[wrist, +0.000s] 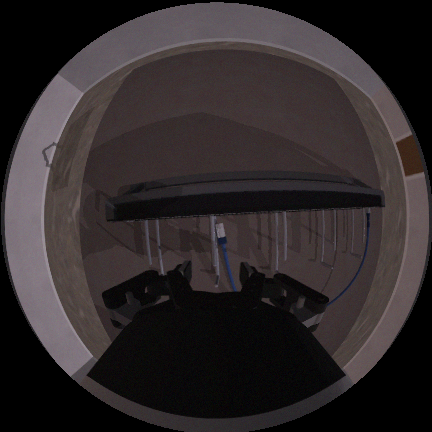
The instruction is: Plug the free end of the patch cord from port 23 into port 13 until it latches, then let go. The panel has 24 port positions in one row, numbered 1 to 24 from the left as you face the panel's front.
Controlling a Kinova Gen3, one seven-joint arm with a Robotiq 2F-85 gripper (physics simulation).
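Frame: origin at the arm's base, x ahead, y left, z up, level; metres.
Seen in the pictures: gripper, fingertip midpoint: (215, 269).
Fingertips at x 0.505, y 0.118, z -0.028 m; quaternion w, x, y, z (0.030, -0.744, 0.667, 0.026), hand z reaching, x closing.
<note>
A point is followed by its place in that frame.
The black patch panel (245, 201) {x 0.582, y 0.097, z -0.023 m} spans the middle of the wrist view, with its port face turned toward my gripper. The free-end plug (220, 232) {x 0.539, y 0.120, z -0.096 m}, clear-white with a blue boot, stands in front of the panel, a little left of the view's middle. A narrow strip seems to show between its tip and the panel; I cannot tell which port it faces. Its blue cord (228, 267) {x 0.482, y 0.099, z -0.107 m} runs down between my fingers and behind the gripper body. The cord's other end (368, 219) {x 0.596, y -0.147, z -0.040 m} is at the panel's far right. My gripper (215, 269) {x 0.505, y 0.118, z -0.028 m} is open, its fingertips short of the plug and apart from it.
Several thin pale rods stick out from the panel's front: two at the left (159, 245) {x 0.499, y 0.221, z -0.106 m}, a pair right beside the plug (214, 252) {x 0.514, y 0.123, z -0.066 m}, two right of centre (277, 242) {x 0.534, y 0.026, z -0.104 m} and more toward the right (323, 237) {x 0.551, y -0.072, z -0.104 m}. The blue cord loops low at the right (356, 282) {x 0.476, y -0.158, z -0.056 m}.
</note>
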